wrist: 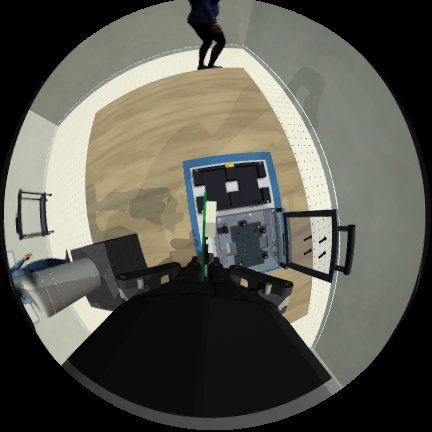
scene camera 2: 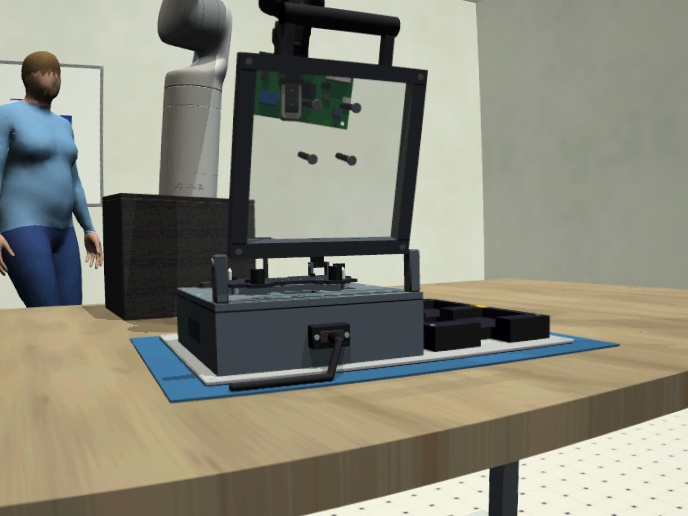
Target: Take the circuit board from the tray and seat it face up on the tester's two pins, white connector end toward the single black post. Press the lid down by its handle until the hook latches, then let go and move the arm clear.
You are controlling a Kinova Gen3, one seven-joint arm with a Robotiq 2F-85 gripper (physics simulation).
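Seen in the pictures: gripper, between the fingertips: point(wrist: 205, 259) point(scene camera 2: 290, 119); arm's base, origin of its link: point(wrist: 89, 272) point(scene camera 2: 187, 198).
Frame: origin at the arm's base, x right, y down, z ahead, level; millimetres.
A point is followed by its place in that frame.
Note:
My gripper point(scene camera 2: 291, 102) {x -98, y -65, z 335 mm} point(wrist: 205, 259) {x -98, y -65, z 335 mm} is shut on the green circuit board point(scene camera 2: 322, 118) point(wrist: 204, 227). The board stands on edge, high above the tester point(scene camera 2: 266, 338) {x -30, y 142, z 553 mm} point(wrist: 273, 250) {x -42, y 114, z 519 mm}; in the scene view it shows through the lid's clear pane. A white block point(wrist: 211, 220) {x -151, y -121, z 344 mm} stands out from the board's side in the wrist view. The lid point(scene camera 2: 240, 155) {x -11, y 7, z 574 mm} point(wrist: 334, 245) {x -89, y -63, z 570 mm} stands open and nearly upright, its black handle point(scene camera 2: 338, 19) {x -80, y -91, z 594 mm} point(wrist: 351, 250) {x -86, y -101, z 581 mm} at its top. Black posts and white-tipped pins stand on the tester top. The black tray point(scene camera 2: 452, 337) {x -199, y 157, z 522 mm} point(wrist: 215, 185) {x -233, y 156, z 358 mm} beside it holds no board.
The tester and tray sit on a white base plate point(scene camera 2: 516, 343) {x -267, y 168, z 519 mm} over a blue mat point(scene camera 2: 589, 344) {x -336, y 172, z 539 mm} point(wrist: 225, 157) {x -329, y 172, z 393 mm}. A black cable point(scene camera 2: 277, 383) {x -30, y 169, z 590 mm} leaves the tester's front. The arm's dark pedestal point(scene camera 2: 138, 255) {x 76, y 85, z 122 mm} point(wrist: 125, 255) {x -42, y 80, z 97 mm} stands behind. Several dark pegs stick out from the lid's pane.

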